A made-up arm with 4 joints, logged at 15 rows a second.
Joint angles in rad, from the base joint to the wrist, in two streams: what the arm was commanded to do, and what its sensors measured. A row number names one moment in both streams.
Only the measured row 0 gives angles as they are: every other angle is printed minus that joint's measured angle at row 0.
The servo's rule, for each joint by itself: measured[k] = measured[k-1] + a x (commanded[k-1-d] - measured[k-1]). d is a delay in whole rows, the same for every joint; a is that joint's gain. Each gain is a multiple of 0.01, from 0.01 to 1. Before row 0 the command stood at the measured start. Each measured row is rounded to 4 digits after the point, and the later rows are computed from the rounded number. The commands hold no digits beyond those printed.
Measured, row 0:
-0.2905, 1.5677, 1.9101, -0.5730
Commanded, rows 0 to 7:
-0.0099, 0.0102, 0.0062, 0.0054
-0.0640, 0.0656, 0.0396, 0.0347
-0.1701, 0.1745, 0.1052, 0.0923
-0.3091, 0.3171, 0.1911, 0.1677
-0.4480, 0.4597, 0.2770, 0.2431
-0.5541, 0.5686, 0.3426, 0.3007
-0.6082, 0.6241, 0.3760, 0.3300
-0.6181, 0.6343, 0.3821, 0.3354
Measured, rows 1 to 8:
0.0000, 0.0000, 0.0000, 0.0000
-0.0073, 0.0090, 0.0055, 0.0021
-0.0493, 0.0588, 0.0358, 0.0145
-0.1387, 0.1606, 0.0976, 0.0441
-0.2648, 0.2983, 0.1808, 0.0911
-0.4004, 0.4403, 0.2664, 0.1489
-0.5141, 0.5532, 0.3342, 0.2066
-0.5837, 0.6156, 0.3714, 0.2535
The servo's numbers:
d 1
a 0.74 0.88 0.89 0.38

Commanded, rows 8 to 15:
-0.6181, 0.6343, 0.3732, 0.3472
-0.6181, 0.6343, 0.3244, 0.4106
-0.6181, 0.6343, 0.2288, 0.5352
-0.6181, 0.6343, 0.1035, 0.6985
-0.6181, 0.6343, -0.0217, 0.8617
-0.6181, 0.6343, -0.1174, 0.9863
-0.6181, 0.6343, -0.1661, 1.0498
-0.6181, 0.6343, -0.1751, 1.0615
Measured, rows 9 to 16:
-0.6092, 0.6321, 0.3809, 0.2846
-0.6158, 0.6340, 0.3740, 0.3084
-0.6175, 0.6343, 0.3299, 0.3472
-0.6179, 0.6343, 0.2399, 0.4186
-0.6180, 0.6343, 0.1185, 0.5250
-0.6181, 0.6343, -0.0063, 0.6529
-0.6181, 0.6343, -0.1052, 0.7796
-0.6181, 0.6343, -0.1594, 0.8823

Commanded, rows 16 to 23:
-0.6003, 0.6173, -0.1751, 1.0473
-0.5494, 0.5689, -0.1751, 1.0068
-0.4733, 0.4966, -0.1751, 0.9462
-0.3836, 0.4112, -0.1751, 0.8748
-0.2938, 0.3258, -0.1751, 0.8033
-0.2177, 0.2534, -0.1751, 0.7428
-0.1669, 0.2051, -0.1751, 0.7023
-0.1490, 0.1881, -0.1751, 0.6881
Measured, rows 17 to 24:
-0.6181, 0.6343, -0.1734, 0.9504
-0.6049, 0.6193, -0.1749, 0.9872
-0.5638, 0.5749, -0.1751, 0.9946
-0.4968, 0.5060, -0.1751, 0.9762
-0.4130, 0.4226, -0.1751, 0.9377
-0.3248, 0.3374, -0.1751, 0.8866
-0.2455, 0.2635, -0.1751, 0.8320
-0.1873, 0.2121, -0.1751, 0.7827

